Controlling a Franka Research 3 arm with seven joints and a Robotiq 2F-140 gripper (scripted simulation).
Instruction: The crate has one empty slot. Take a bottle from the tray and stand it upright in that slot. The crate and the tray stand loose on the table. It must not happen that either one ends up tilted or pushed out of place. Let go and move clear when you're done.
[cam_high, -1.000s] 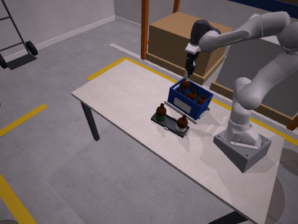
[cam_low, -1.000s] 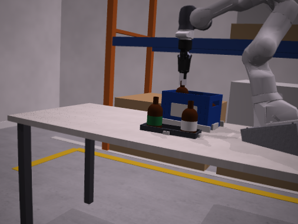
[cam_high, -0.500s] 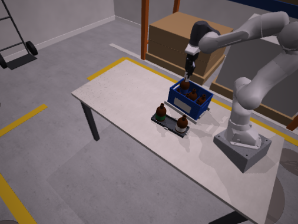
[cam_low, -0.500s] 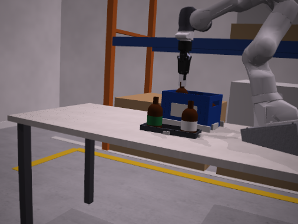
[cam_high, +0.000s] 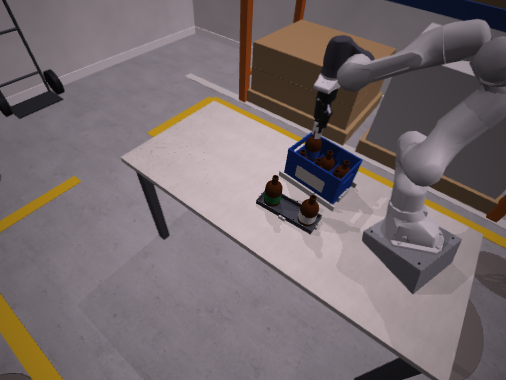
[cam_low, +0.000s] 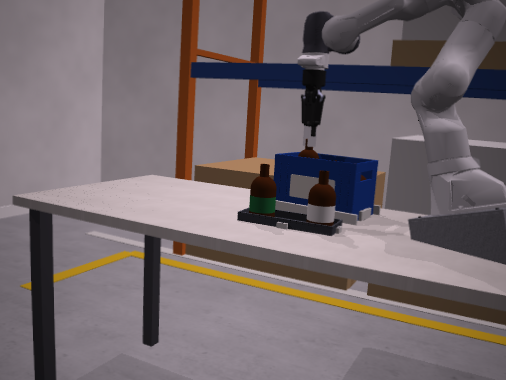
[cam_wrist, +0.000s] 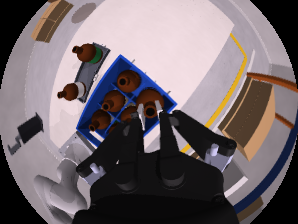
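The blue crate is 15 cm below my hand, 8 cm behind it and 6 cm to the left of it. From my hand the other things lie so: tray 30 cm to the left, 22 cm below, 5 cm behind.
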